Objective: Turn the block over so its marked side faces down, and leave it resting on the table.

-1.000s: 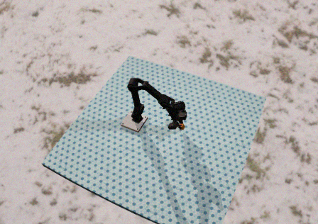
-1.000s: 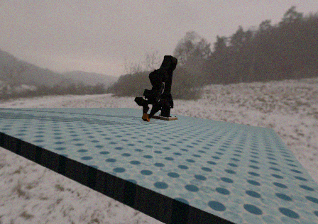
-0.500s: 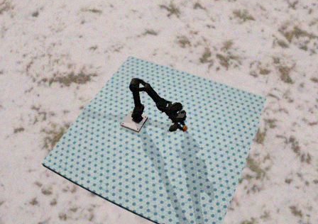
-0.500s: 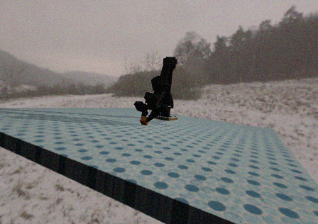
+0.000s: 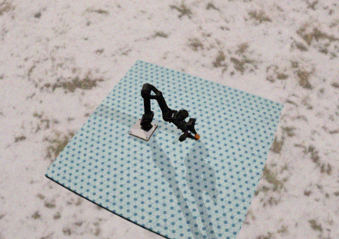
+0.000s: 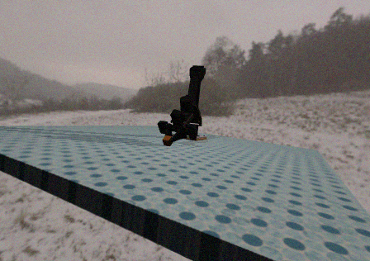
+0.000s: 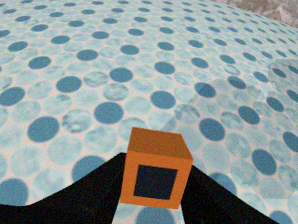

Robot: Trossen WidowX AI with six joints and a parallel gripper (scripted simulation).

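Right now the block is 1 cm behind my gripper tip.
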